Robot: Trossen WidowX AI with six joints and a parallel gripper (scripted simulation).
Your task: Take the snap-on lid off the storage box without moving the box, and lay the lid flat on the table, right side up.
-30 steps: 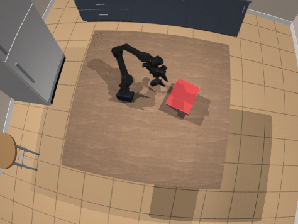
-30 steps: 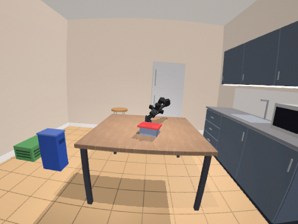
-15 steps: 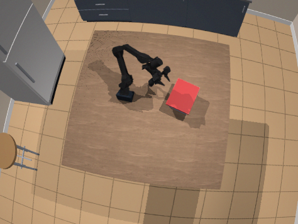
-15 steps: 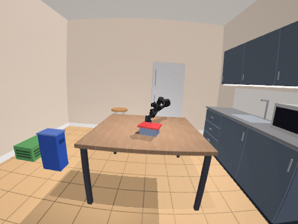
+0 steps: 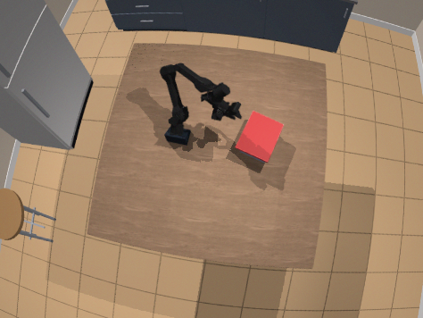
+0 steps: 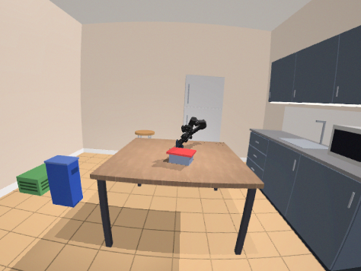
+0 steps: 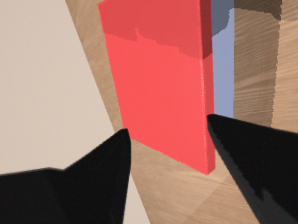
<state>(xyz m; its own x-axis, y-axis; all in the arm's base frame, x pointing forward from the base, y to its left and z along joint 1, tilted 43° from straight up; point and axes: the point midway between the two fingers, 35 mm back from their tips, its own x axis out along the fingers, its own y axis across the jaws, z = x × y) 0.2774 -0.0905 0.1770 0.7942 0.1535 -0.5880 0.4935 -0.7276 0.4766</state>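
My gripper tip is 120 mm short of the red lid, 50 mm to the left of it and 100 mm above it. The rest, counted from my gripper tip: storage box 120 mm ahead, 50 mm to the right, 140 mm below.
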